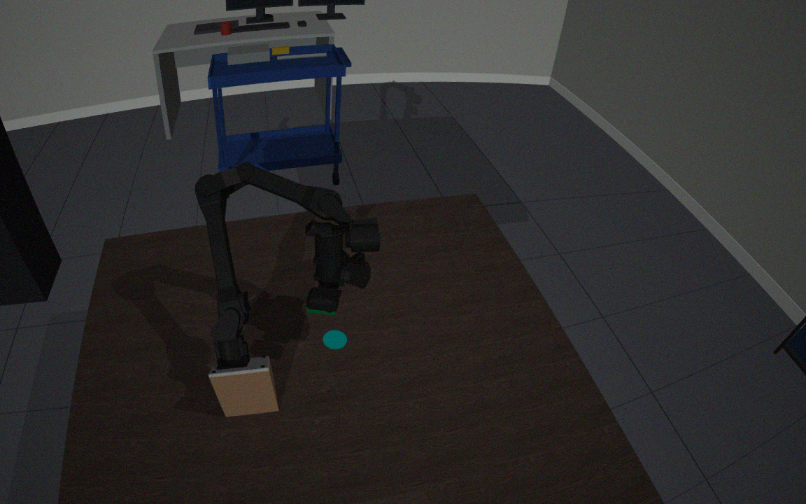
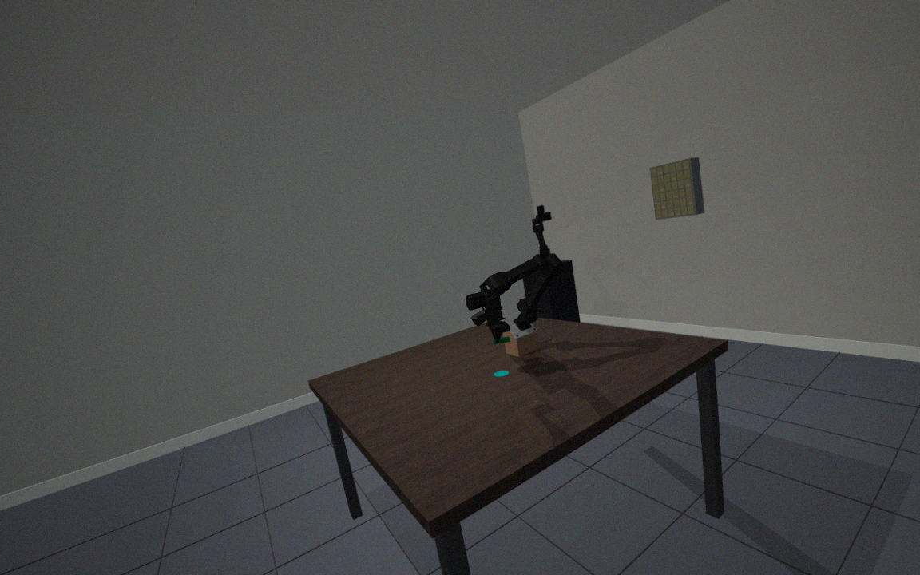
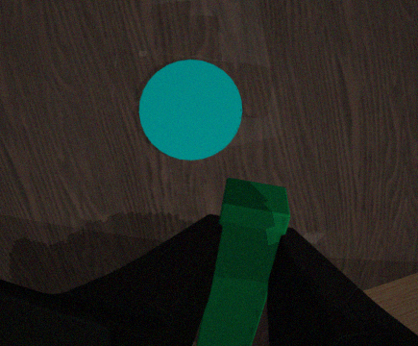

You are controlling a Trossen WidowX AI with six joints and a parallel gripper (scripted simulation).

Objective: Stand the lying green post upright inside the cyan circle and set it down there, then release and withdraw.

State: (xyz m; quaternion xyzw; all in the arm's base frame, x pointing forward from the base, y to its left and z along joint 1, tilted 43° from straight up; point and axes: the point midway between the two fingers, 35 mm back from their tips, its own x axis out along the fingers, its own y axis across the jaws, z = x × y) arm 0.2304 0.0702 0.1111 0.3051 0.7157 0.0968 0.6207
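Right now my gripper tip is 10 mm short of the cyan circle, 10 mm to the right of it and 130 mm above it. Round my gripper tip: green post (20 mm behind, 10 mm to the left).
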